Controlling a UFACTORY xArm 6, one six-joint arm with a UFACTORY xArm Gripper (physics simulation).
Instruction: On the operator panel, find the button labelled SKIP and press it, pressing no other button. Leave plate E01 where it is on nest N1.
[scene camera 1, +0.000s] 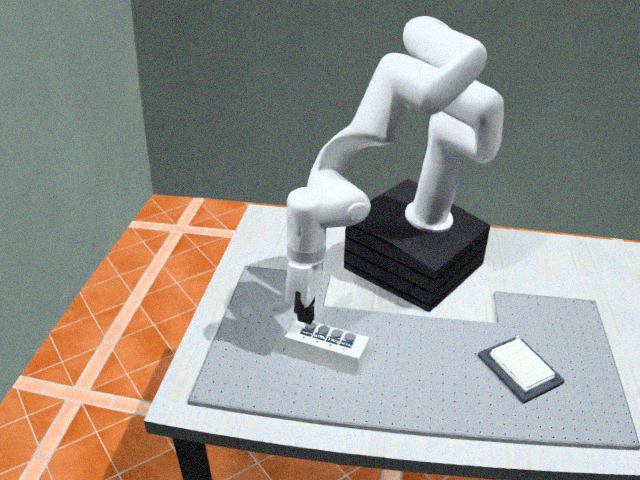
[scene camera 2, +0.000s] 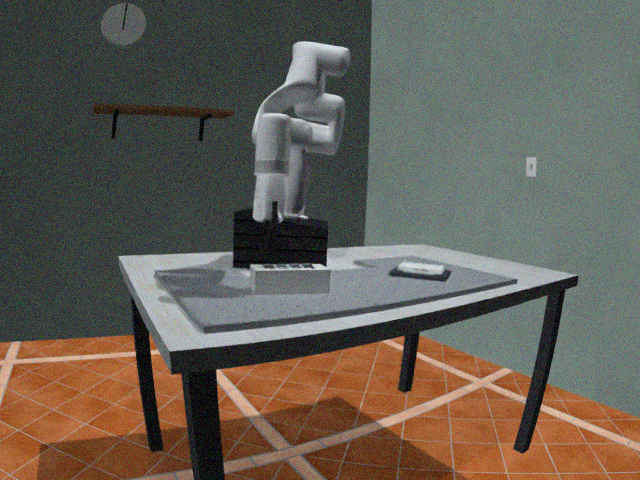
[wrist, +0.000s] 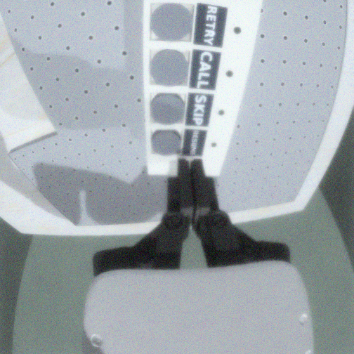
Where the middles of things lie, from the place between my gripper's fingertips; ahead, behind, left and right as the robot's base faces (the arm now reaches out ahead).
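I find my hand 3 cm above the call button (wrist: 168, 67), 7 cm to the right of it and 1 cm past it. The operator panel (scene camera 2: 304, 279) is 5 cm below my hand and 5 cm to the left of it. Counted from my hand again, the skip button (wrist: 165, 108) is 3 cm below, 4 cm to the left and 2 cm behind, while the plate E01 (scene camera 1: 521, 364) is 6 cm below, 47 cm to the left and 9 cm behind. Going by their middles, the plate E01 is the farthest from my hand of the things named here.
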